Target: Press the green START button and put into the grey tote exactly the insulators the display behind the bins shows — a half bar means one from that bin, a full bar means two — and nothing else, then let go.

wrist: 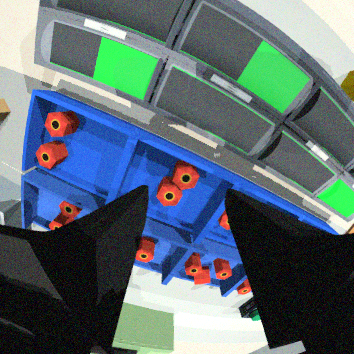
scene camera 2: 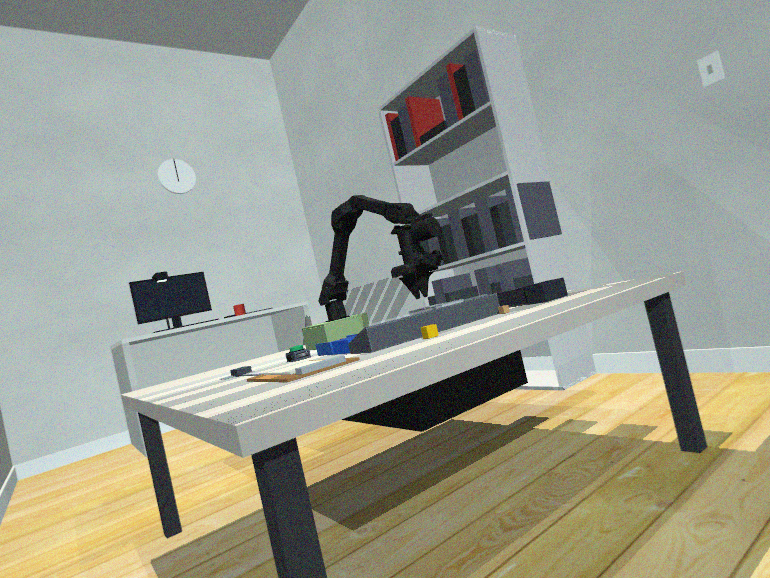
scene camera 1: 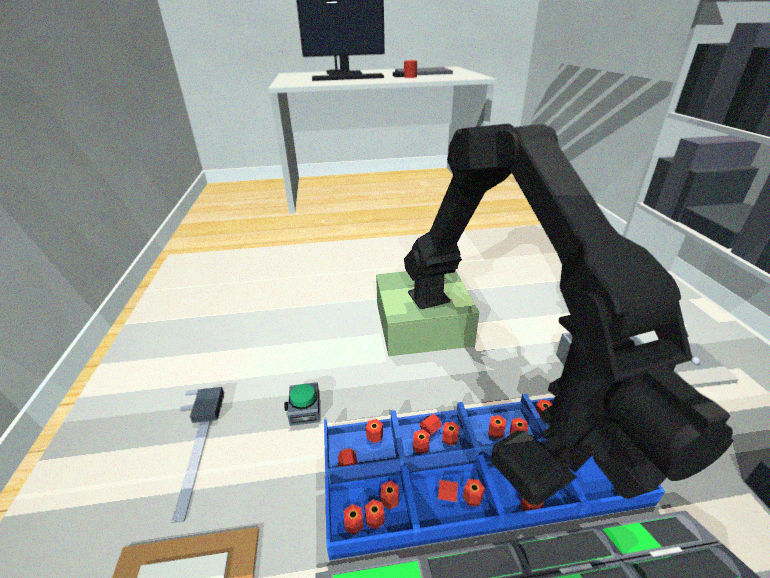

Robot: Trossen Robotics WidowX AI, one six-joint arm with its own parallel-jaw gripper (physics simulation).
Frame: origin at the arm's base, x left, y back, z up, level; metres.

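Seen in the pictures: gripper, fingertip midpoint: [wrist: 187, 194] [scene camera 2: 422, 298] [scene camera 1: 557, 478]; arm's base, origin of the base link: [wrist: 120, 350] [scene camera 2: 337, 319] [scene camera 1: 428, 297].
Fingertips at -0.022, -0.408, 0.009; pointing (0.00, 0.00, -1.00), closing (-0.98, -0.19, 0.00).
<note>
Offsets run from my fingertips to a thing's middle, as dx, dy, dz. "spot": to the spot under its first point.
My gripper [scene camera 1: 575, 477] [scene camera 2: 422, 294] [wrist: 187, 194] is partly open and empty, above the blue bin tray [scene camera 1: 435, 536] [wrist: 165, 152]. In the wrist view, two red insulators @(-0.008, +0.016, -0.075) [wrist: 185, 175] @(+0.003, +0.039, -0.075) [wrist: 169, 194] stand in the front-row bin below, between the fingertips in view. More insulators [scene camera 1: 473, 491] [wrist: 61, 124] stand or lie in other bins. The display [scene camera 1: 472, 563] [scene camera 2: 404, 329] [wrist: 187, 52] has a half bar @(+0.089, -0.074, -0.068) [wrist: 125, 67] at front left, a half bar @(-0.025, -0.096, -0.052) [wrist: 275, 75] in the back row and a green bar @(-0.228, -0.009, -0.068) [wrist: 340, 197] cut off at the edge. The green START button @(-0.257, +0.291, -0.072) [scene camera 1: 302, 395] [scene camera 2: 296, 348] stands beside the tray. The arm mostly hides the grey tote @(spot: +0.218, +0.231, -0.060) [scene camera 1: 564, 348]; its inside is hidden.
The arm stands on a green block [scene camera 1: 429, 332] [scene camera 2: 335, 329] [wrist: 145, 325]. A caliper-like tool @(spot: -0.409, +0.340, -0.074) [scene camera 1: 207, 404] and a brown frame @(spot: -0.366, +0.096, -0.087) [scene camera 1: 245, 547] lie left of the bins. A yellow cube @(-0.187, -0.148, -0.079) [scene camera 2: 429, 330] and a small tan block @(+0.115, -0.183, -0.083) [scene camera 2: 503, 309] stand near the display.
</note>
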